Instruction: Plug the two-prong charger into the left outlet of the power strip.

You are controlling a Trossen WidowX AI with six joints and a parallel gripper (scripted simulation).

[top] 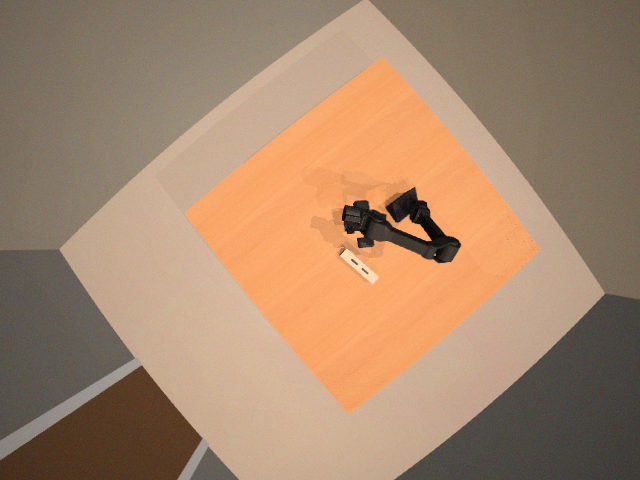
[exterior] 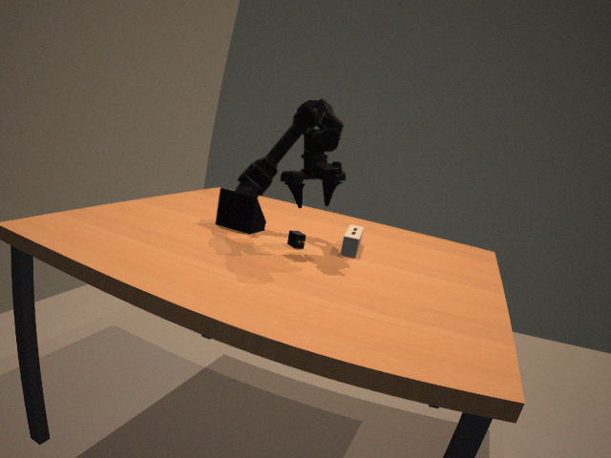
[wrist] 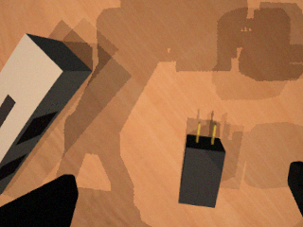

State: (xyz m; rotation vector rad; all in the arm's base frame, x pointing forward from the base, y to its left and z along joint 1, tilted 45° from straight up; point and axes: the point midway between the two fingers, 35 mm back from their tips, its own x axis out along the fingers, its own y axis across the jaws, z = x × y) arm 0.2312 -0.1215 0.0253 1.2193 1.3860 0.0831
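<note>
The black two-prong charger is 3 cm behind my gripper tip and 10 cm below it.
</note>
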